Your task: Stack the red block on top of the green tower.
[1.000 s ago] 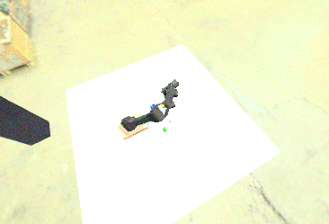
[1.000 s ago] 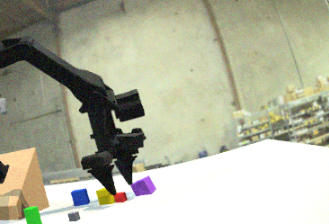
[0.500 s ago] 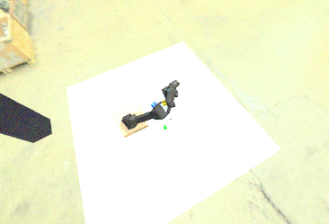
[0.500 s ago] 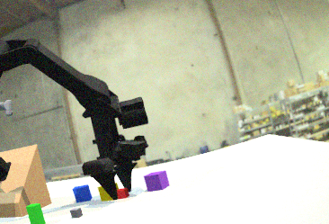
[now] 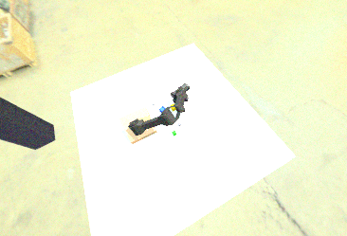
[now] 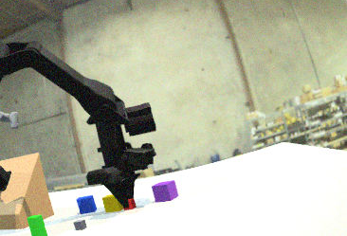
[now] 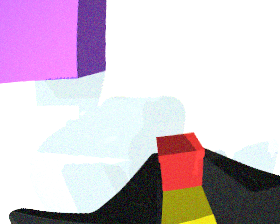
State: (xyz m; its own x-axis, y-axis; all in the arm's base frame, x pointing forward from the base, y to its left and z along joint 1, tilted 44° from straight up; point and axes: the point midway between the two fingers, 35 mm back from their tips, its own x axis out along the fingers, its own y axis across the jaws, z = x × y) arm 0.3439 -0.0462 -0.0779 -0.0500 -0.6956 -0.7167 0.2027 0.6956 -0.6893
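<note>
Now: the yellow block 40 mm behind my gripper tip, 10 mm to the left of it and 10 mm above it. Also, from my gripper tip: blue block: 120 mm behind, 30 mm to the left, 10 mm above; then red block: 10 mm above; then purple block: 80 mm ahead, 30 mm to the left, 20 mm above.
</note>
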